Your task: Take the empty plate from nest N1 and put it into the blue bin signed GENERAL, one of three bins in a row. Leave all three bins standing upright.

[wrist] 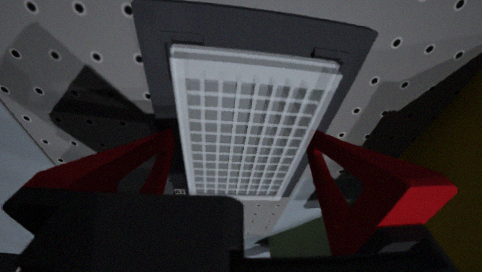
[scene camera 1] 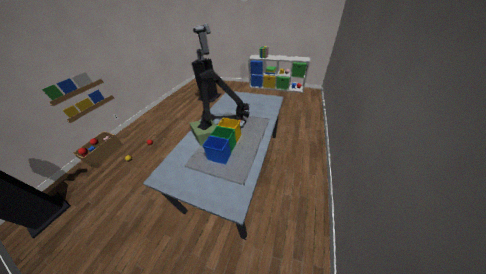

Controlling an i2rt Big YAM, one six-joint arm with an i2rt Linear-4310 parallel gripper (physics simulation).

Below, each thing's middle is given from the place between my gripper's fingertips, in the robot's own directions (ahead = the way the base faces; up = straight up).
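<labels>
Gridded plate [wrist: 246, 118]: my hand is 1 cm past it. Dark nest [wrist: 298, 35]: 1 cm behind my hand and 1 cm below it.
</labels>
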